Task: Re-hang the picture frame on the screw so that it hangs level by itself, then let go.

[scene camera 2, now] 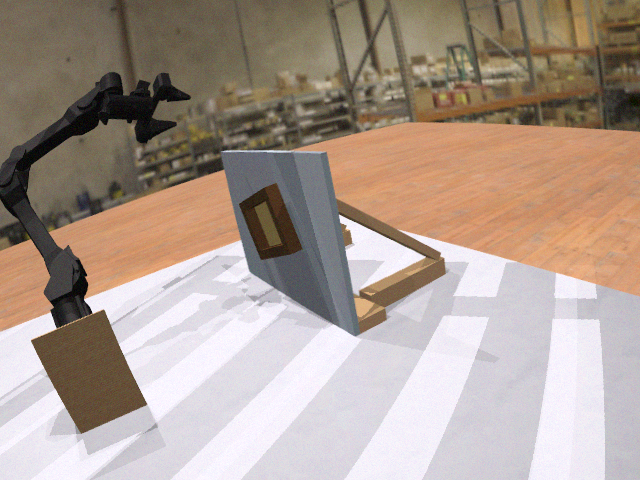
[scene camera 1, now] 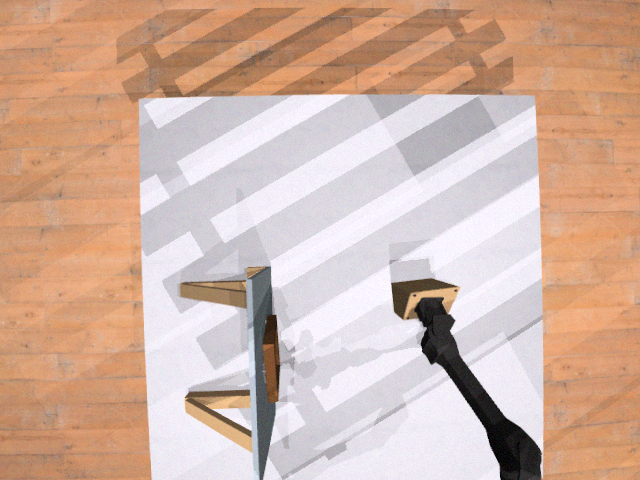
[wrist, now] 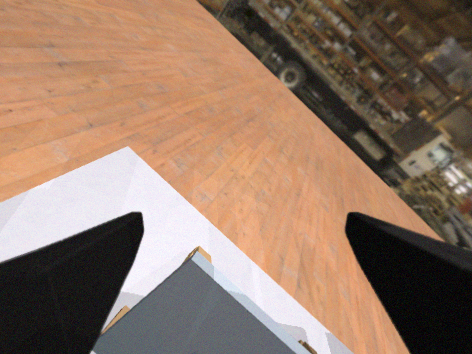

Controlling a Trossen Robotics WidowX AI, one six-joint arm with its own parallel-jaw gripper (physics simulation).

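Where they show: gripper, fingertip midpoint: (scene camera 2: 183,111) (wrist: 245,221); arm's base, origin of the base link: (scene camera 2: 79,336) (scene camera 1: 428,304).
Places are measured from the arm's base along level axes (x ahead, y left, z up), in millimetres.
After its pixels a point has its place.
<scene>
The brown picture frame (scene camera 1: 270,372) {x 416, y 147, z 95 mm} (scene camera 2: 289,232) {x 425, y 45, z 31 mm} with a pale yellow-green centre is against the front of the upright blue-grey board (scene camera 1: 261,423) {x 432, y 255, z 121 mm} (scene camera 2: 330,227) {x 448, y -72, z 55 mm} (wrist: 200,315) {x 428, y 333, z 118 mm}. In scene camera 2 it sits tilted, its right side higher than its left. The screw is hidden. My gripper (scene camera 2: 182,110) {x 355, y 392, z 301 mm} (wrist: 245,221) {x 355, y 392, z 301 mm} is open and empty. In scene camera 2 it is in the air above the board's top edge and apart from the board and frame. The picture frame does not show in the wrist view, and the gripper does not show in scene camera 1.
Wooden braces (scene camera 1: 219,419) {x 559, y 313, z 12 mm} (scene camera 2: 405,281) {x 604, y -35, z -113 mm} stand behind the board on the white table top (scene camera 1: 336,217) {x 245, y -243, z -144 mm} (scene camera 2: 279,413) {x 252, y -190, z -144 mm} (wrist: 75,195) {x 594, y 625, z -144 mm}. My arm (scene camera 1: 473,392) {x -28, y 151, z 186 mm} (scene camera 2: 36,227) {x -31, y 140, z 175 mm} rises beside a wooden block (scene camera 1: 405,297) {x 63, y -17, z -5 mm} (scene camera 2: 90,372) {x 0, y -46, z -46 mm}. Wooden floor (scene camera 1: 67,310) (scene camera 2: 491,180) (wrist: 150,100) surrounds the table top.
</scene>
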